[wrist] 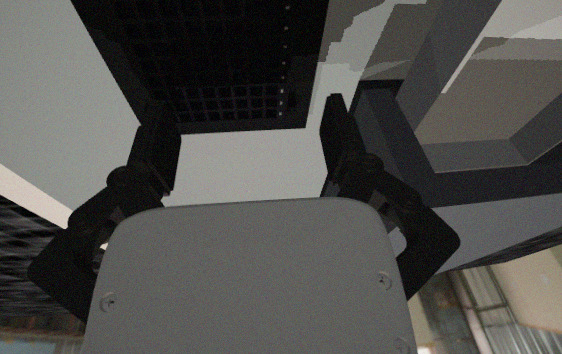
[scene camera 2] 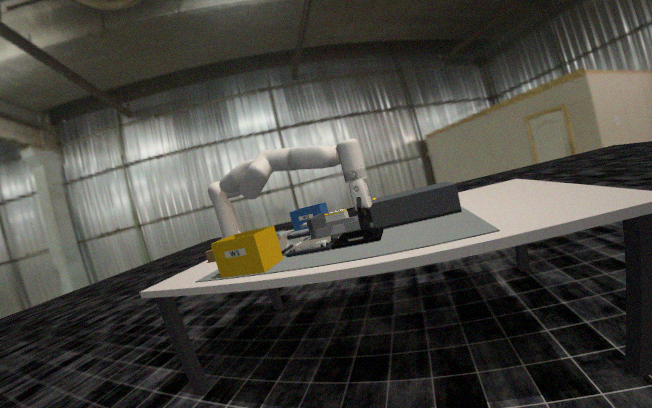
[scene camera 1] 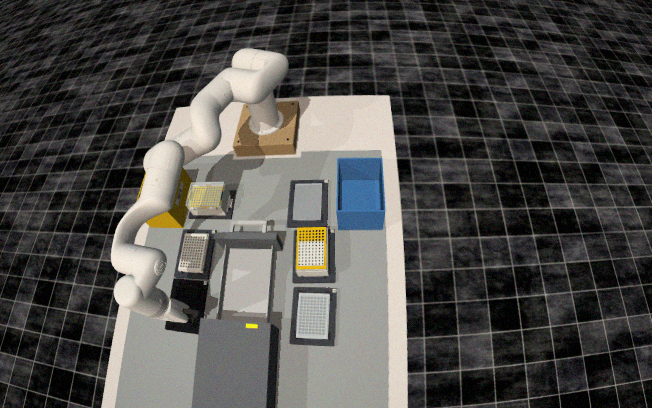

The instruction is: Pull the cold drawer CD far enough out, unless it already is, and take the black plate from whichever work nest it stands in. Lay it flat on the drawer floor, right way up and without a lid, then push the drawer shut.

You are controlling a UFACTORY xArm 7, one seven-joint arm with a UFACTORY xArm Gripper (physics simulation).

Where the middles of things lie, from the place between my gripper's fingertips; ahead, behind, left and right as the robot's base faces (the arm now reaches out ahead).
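The black plate (wrist: 214, 72) is 20 mm below my hand, and it's 40 mm behind my hand and 20 mm to the right of it. There's also the yellow-and-white rack (scene camera 1: 312, 258), and that's 340 mm to the left of my hand and 250 mm behind it.
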